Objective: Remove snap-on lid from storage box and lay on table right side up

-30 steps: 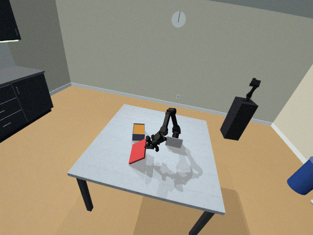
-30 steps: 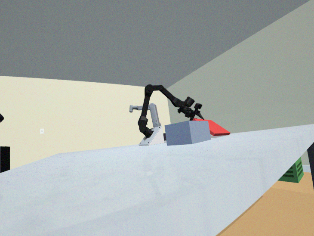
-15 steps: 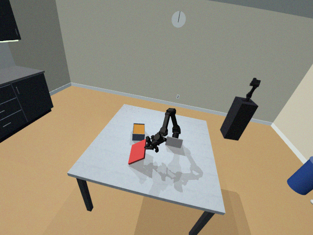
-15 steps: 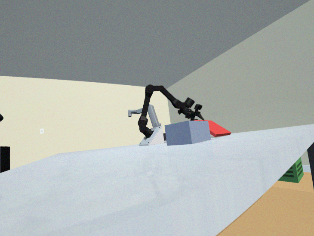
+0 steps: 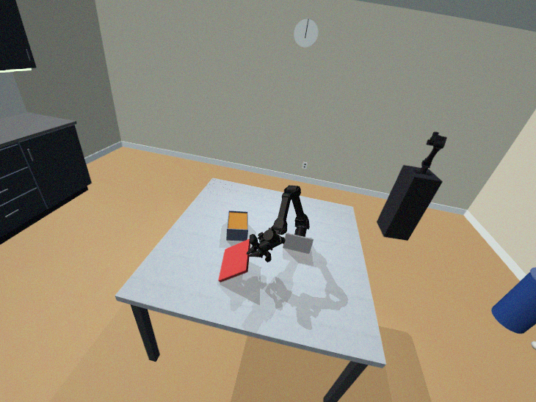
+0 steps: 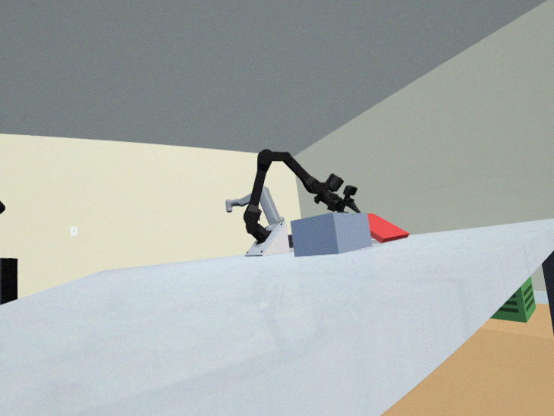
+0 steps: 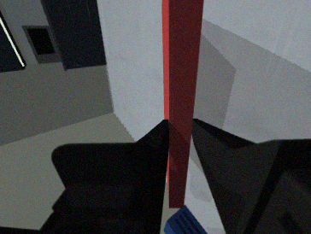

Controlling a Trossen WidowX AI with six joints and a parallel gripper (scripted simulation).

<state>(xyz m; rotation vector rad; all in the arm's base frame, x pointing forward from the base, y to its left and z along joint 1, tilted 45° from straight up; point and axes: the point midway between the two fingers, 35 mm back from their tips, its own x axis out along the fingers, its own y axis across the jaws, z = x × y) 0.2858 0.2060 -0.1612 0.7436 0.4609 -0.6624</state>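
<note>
My gripper tip is now 70 mm short of the red lid, 10 mm to the right of it and 50 mm above it. The rest, counted from my gripper tip: grey storage box 110 mm ahead, 310 mm to the right, 60 mm below.
</note>
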